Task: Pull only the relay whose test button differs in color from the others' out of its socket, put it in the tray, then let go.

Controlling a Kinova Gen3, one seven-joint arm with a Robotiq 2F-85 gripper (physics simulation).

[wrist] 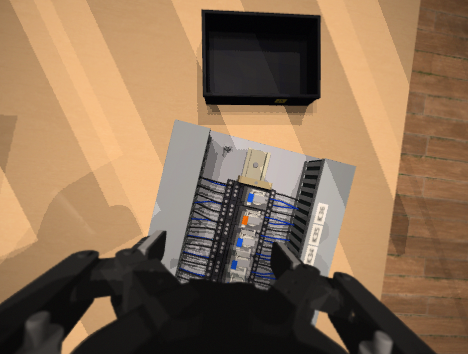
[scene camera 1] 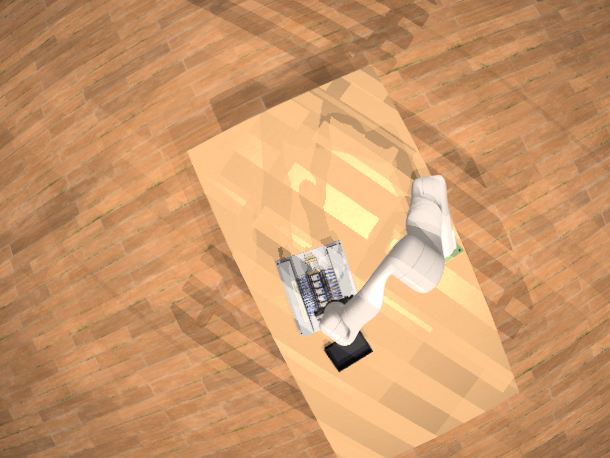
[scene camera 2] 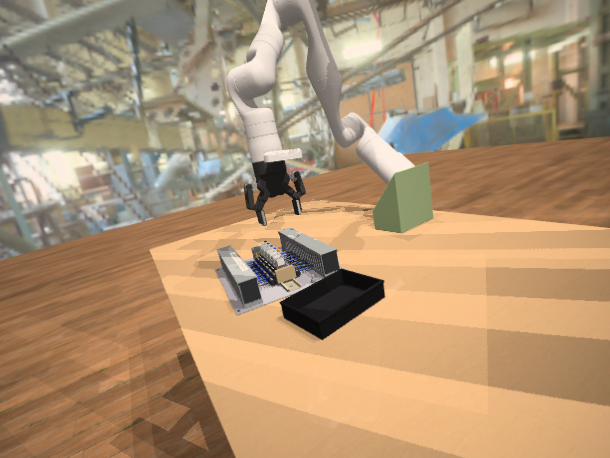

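Where they show: gripper, fingertip midpoint: [wrist: 219, 247] [scene camera 2: 281, 219]; arm's base, origin of the base link: [scene camera 2: 406, 181].
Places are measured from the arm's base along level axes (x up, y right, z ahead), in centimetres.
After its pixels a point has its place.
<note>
The relay with the orange test button [wrist: 252, 219] @(z 48.0, x -6.3, y -1.2 cm) sits in its socket, second from the tray end of the row. Relays with blue buttons stand on both sides of it, such as the end relay [wrist: 257, 198] @(z 48.4, x -6.3, y -3.8 cm) and the third relay [wrist: 247, 240] @(z 47.7, x -6.3, y 1.4 cm). In the second scene view an orange spot shows in the row [scene camera 2: 272, 254] @(z 49.1, x -6.3, y -1.7 cm). The black tray [wrist: 261, 98] @(z 48.2, x -10.6, y -17.4 cm) [scene camera 2: 324, 332] @(z 54.2, x -12.0, y -29.2 cm) [scene camera 1: 342, 367] @(z 52.9, x -11.1, y -28.7 cm) is empty and stands beyond the panel's end. My gripper [wrist: 219, 247] @(z 44.2, x 0.7, y -0.4 cm) [scene camera 2: 280, 215] @(z 44.2, x 0.7, y -0.4 cm) is open and empty, pointing down above the panel; in the first scene view the arm hides its fingertips.
The grey panel [wrist: 227, 137] @(z 44.1, x -12.8, y -11.8 cm) [scene camera 2: 231, 295] @(z 60.6, x -12.8, y -0.1 cm) carries two tall wire ducts [wrist: 175, 165] @(z 38.2, x -6.8, y -6.6 cm) [scene camera 2: 312, 250] @(z 41.2, x -7.0, y -7.1 cm), one on each side of the relay row, with blue and black wires between. The green arm mount [scene camera 2: 415, 200] @(z 2.0, x -5.2, y -4.5 cm) stands at the table's far side.
</note>
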